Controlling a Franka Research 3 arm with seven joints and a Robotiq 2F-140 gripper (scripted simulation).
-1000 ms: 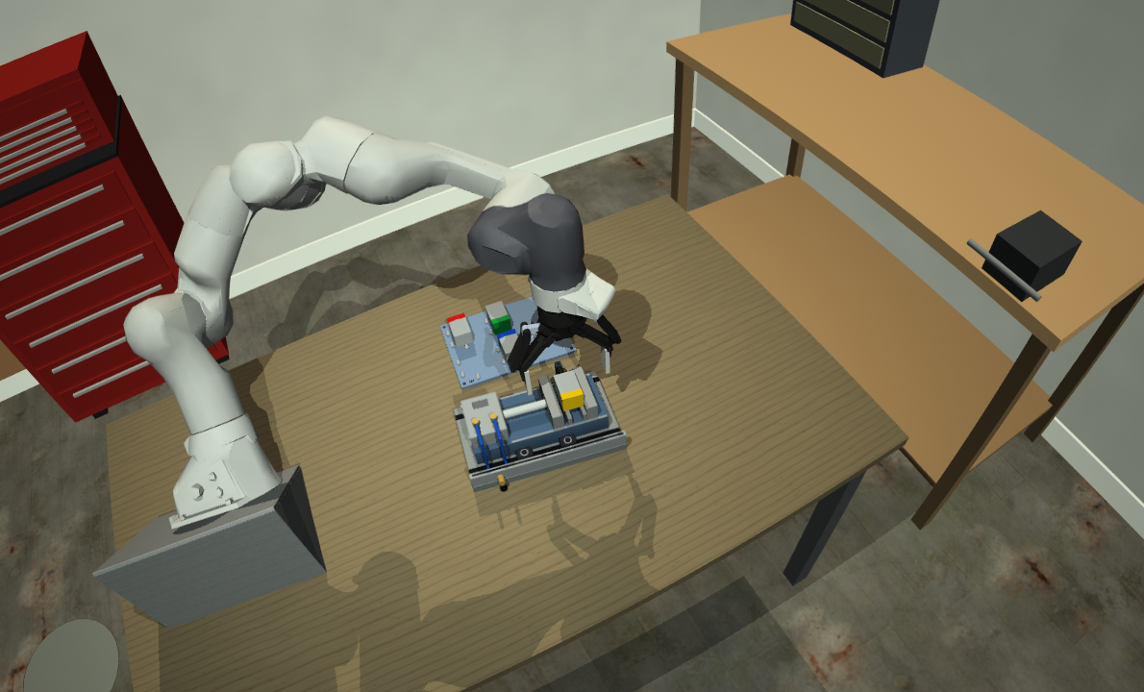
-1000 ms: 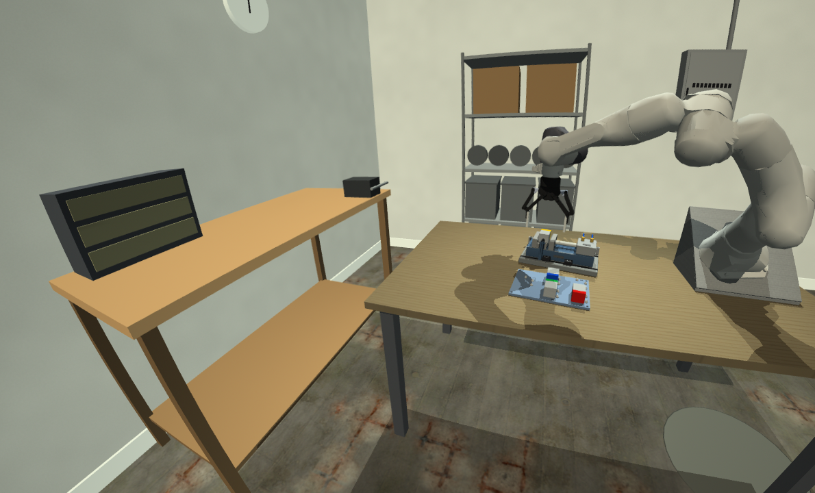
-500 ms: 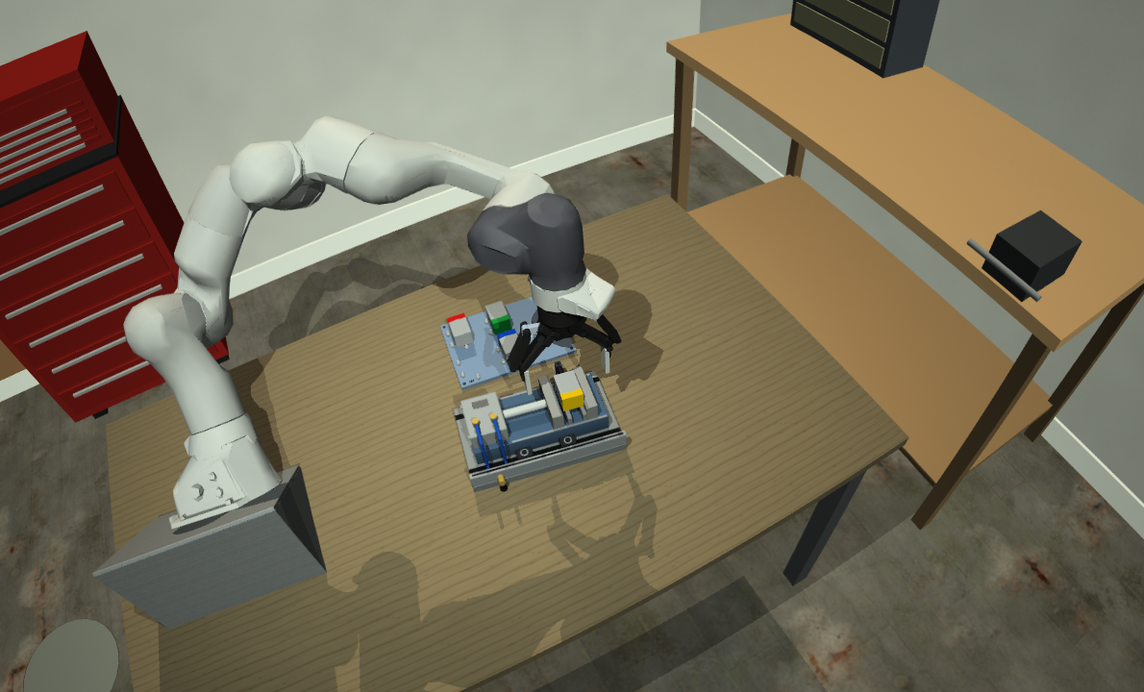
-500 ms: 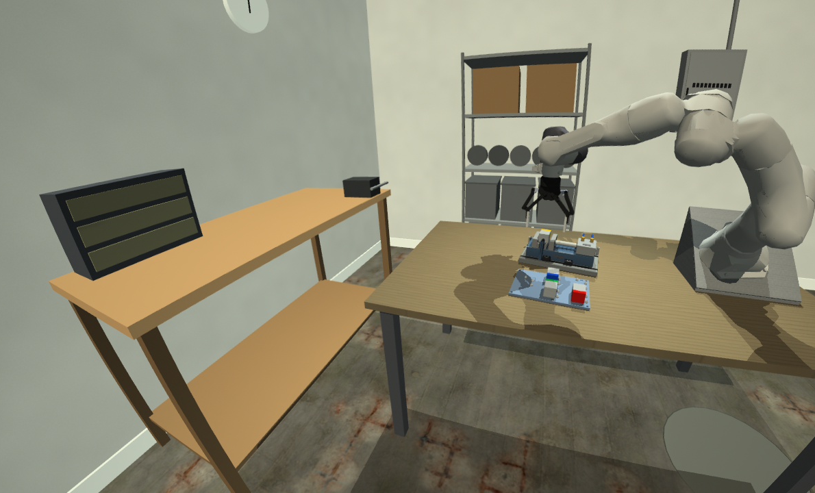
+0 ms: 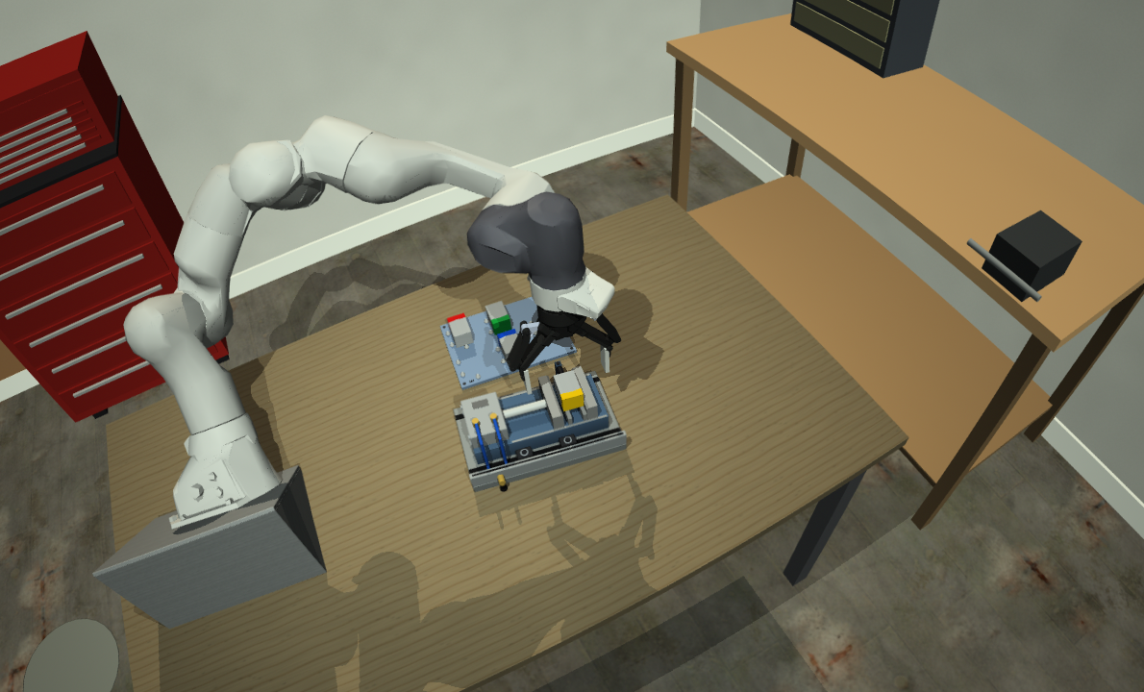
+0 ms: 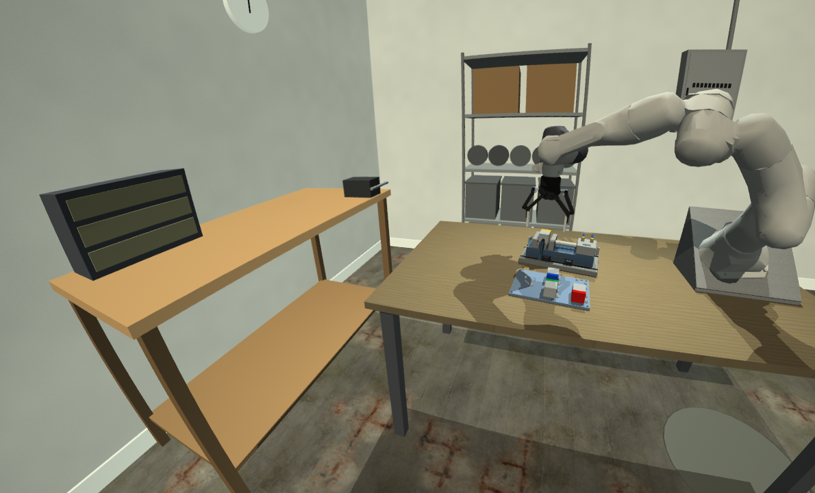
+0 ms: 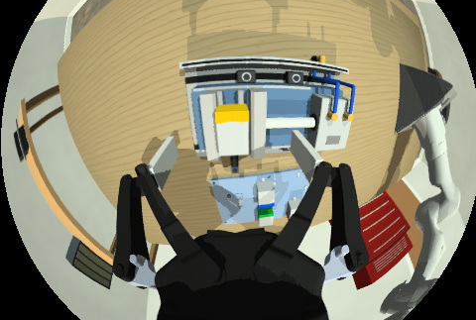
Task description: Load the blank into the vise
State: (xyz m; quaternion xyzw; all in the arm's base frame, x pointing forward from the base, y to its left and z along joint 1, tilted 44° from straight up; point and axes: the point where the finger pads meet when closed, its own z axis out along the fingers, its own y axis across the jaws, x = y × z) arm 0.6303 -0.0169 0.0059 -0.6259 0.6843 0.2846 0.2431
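The work stop lies 4 cm to the left of my hand and 5 cm below it. Also, from my hand: fixed jaw 3 cm ahead, 1 cm to the right, 6 cm below; then vise 7 cm behind, 10 cm below; then hosed end block 16 cm behind, 1 cm to the left, 6 cm below.
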